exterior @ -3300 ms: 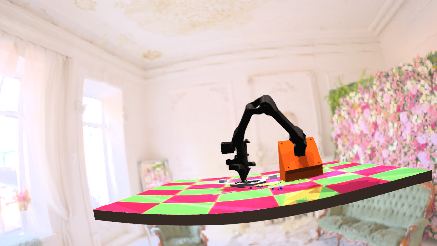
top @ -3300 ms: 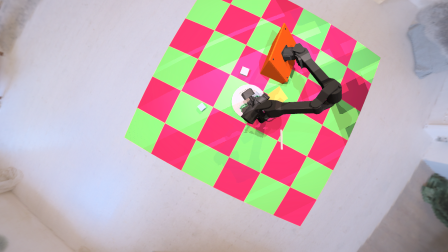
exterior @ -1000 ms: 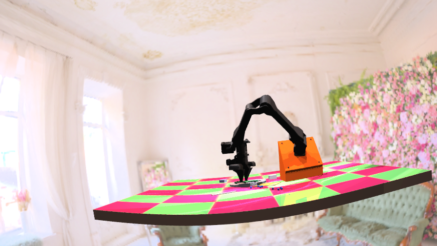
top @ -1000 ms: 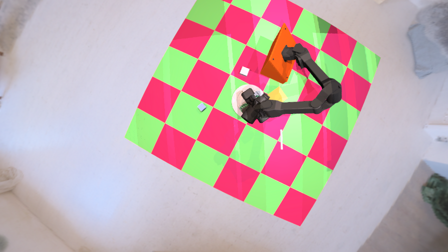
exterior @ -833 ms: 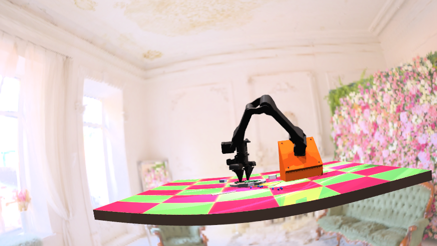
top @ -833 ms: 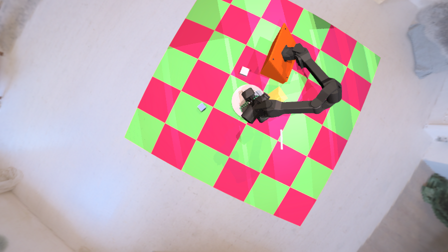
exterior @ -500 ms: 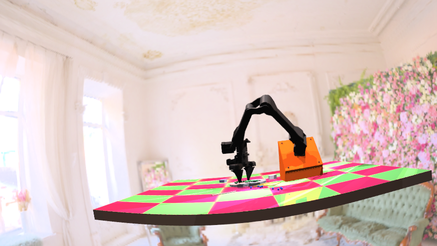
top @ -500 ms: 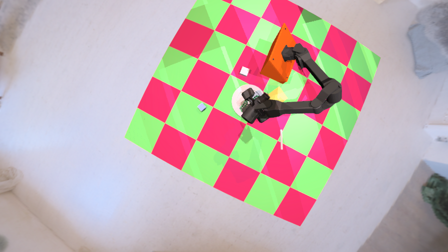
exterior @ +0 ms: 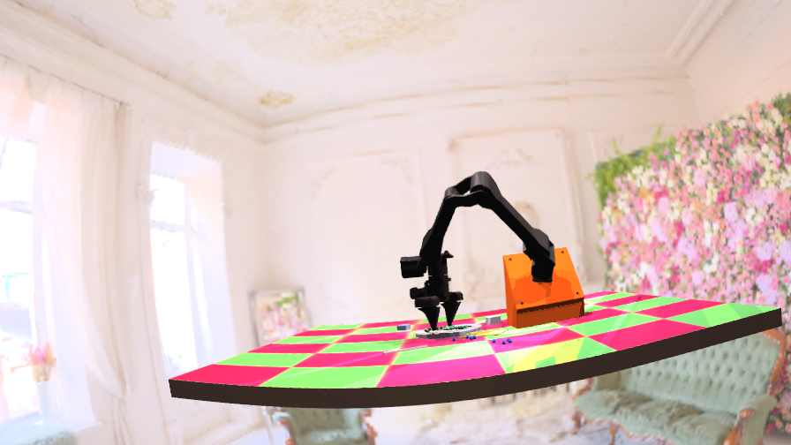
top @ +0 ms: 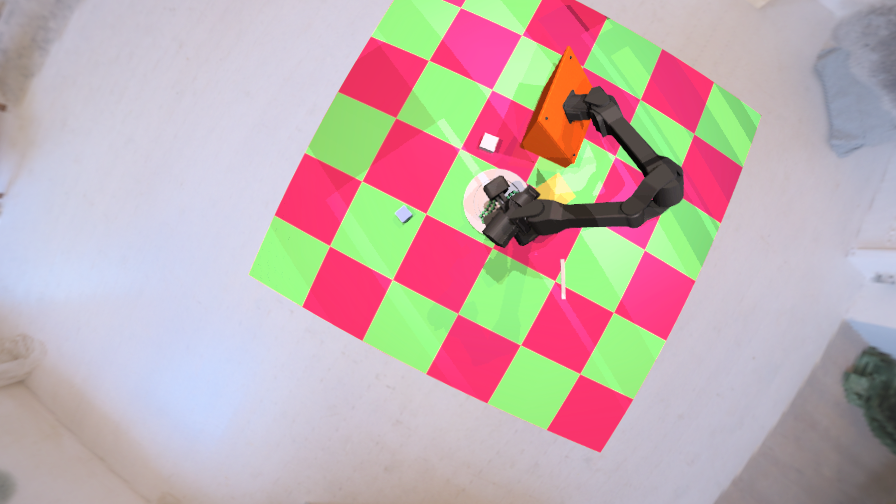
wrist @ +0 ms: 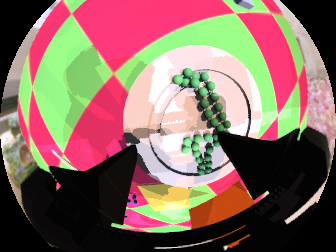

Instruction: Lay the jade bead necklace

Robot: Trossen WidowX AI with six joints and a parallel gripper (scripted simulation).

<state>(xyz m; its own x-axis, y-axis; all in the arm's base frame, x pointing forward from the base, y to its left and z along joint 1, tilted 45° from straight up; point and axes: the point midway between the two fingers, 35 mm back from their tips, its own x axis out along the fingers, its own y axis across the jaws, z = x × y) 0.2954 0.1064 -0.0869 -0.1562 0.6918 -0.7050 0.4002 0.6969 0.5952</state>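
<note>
Now: the round bead board 20 mm behind my gripper tip, 40 mm to the right of it and 10 mm below it. Also, from my gripper tip: white cube: 150 mm behind, 150 mm to the right, 10 mm below; then thin white stick: 70 mm ahead, 250 mm to the left, 20 mm below; then yellow patch: 120 mm behind, 90 mm to the left, 20 mm below.
</note>
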